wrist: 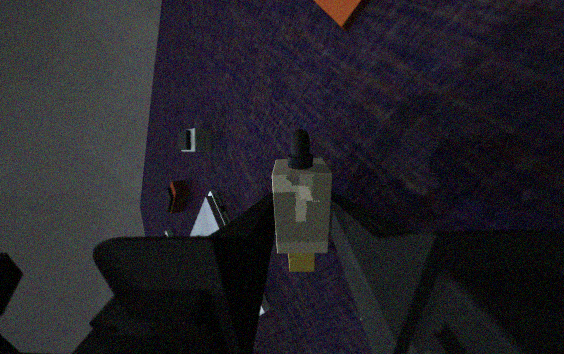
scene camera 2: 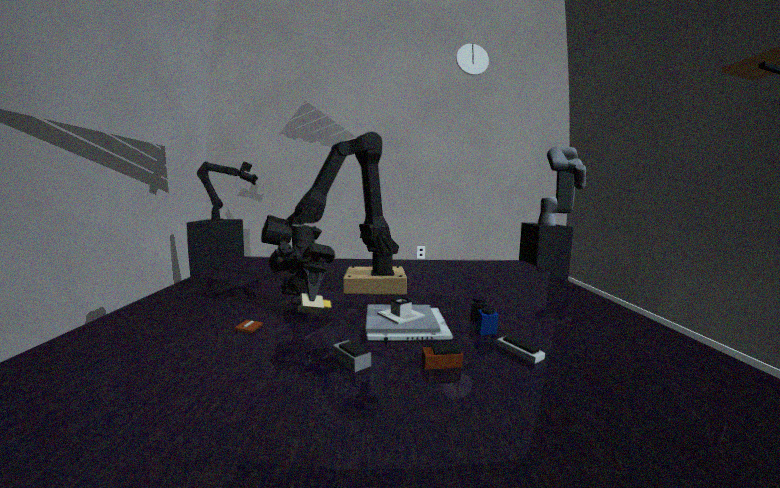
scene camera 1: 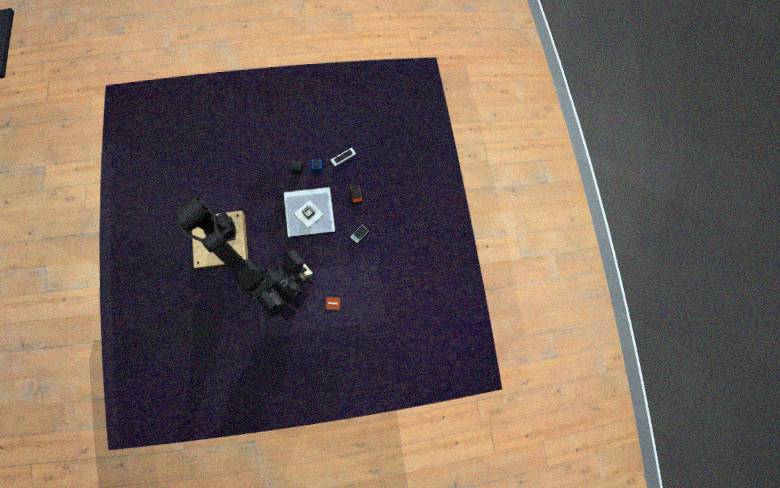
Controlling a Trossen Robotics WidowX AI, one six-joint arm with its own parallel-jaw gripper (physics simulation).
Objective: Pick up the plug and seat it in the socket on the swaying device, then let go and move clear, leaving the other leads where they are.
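The plug [scene camera 1: 307, 271] [scene camera 2: 312, 302] [wrist: 301, 215] is a cream block with a yellow tip and a black stub at the opposite end. My gripper [scene camera 1: 304, 273] [scene camera 2: 312, 298] [wrist: 300, 198] is shut on its sides and holds it over the dark mat, off to the side of the device. In the wrist view the yellow tip points down the picture. The device [scene camera 1: 292, 229] [scene camera 2: 379, 328] [wrist: 204, 223] is a pale grey and white slab. The small dark-rimmed socket [scene camera 1: 308, 212] [scene camera 2: 401, 306] stands on a white square plate on it. The socket does not show in the wrist view.
An orange tile [scene camera 1: 333, 303] [scene camera 2: 249, 326] with a white bar lies near my gripper. Around the device stand a grey block [scene camera 1: 359, 233] [scene camera 2: 361, 361], an orange block [scene camera 1: 356, 194] [scene camera 2: 442, 359], a white strip [scene camera 2: 538, 356], a blue block [scene camera 1: 316, 164] [scene camera 2: 488, 323] and a black block [scene camera 1: 296, 167].
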